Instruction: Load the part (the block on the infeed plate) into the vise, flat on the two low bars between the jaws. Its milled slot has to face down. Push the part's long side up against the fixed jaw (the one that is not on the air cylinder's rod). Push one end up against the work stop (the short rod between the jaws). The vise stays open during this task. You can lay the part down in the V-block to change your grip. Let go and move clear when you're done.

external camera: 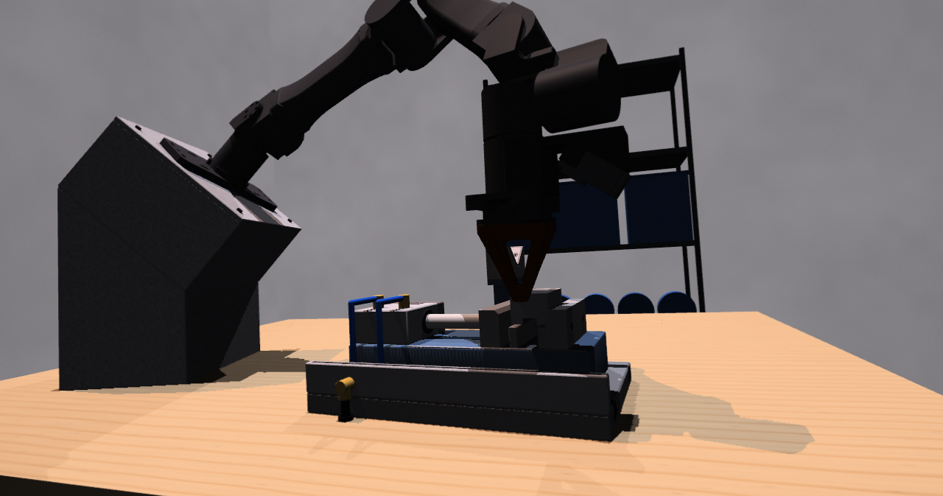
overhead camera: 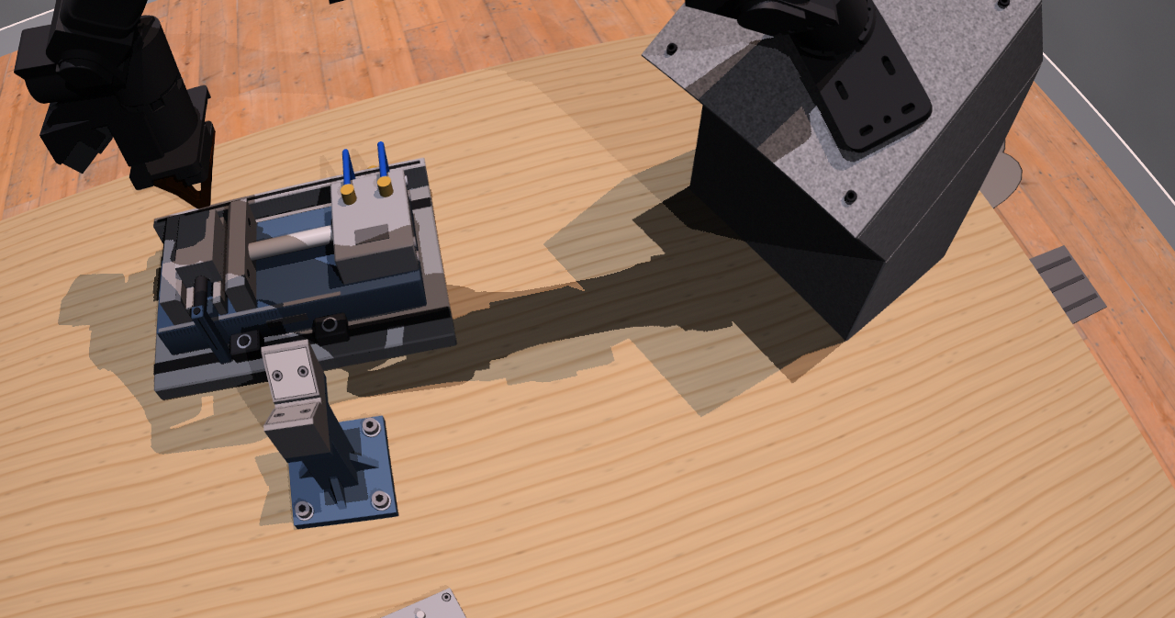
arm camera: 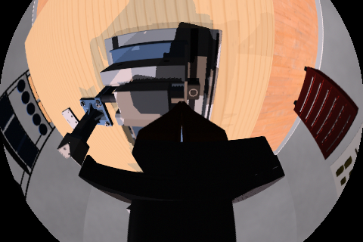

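My hand is 4 cm to the right of the grey part and 2 cm above it. Also, from my hand: moving jaw: 4 cm to the left, 4 cm behind, 3 cm below; then work stop rod: 9 cm to the left, 2 cm below, 1 cm behind; then fixed jaw: 5 cm to the left, 3 cm below, 3 cm ahead.
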